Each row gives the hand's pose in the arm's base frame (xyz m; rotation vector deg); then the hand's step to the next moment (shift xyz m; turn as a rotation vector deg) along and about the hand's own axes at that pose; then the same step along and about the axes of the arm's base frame.
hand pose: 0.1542 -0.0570 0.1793 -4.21 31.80 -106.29
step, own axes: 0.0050 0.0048 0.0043 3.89 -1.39 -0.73
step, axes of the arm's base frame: 0.0038 -0.0072 0.0008 -2.84 -2.94 -0.93
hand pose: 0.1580 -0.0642 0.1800 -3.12 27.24 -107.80
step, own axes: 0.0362 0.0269 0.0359 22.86 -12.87 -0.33
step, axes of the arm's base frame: 0.0205 -0.0513 0.0166 -19.85 -17.16 -0.18
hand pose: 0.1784 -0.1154 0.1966 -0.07 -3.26 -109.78
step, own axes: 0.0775 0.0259 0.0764 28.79 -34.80 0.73
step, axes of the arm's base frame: -0.0040 -0.0785 0.0796 -42.51 -15.28 0.20
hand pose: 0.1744 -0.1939 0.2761 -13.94 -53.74 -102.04
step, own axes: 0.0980 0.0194 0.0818 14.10 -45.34 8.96
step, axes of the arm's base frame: -0.0459 -0.0153 0.1197 -47.66 2.23 -7.66
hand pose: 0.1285 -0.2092 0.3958 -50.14 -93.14 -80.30
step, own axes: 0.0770 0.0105 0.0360 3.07 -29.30 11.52
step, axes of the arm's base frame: -0.0293 0.0372 0.0714 -28.89 7.10 -10.75
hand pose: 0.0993 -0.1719 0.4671 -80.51 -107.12 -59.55
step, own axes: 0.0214 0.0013 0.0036 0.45 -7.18 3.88
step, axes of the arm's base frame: -0.0048 0.0142 0.0158 -6.99 2.48 -3.44
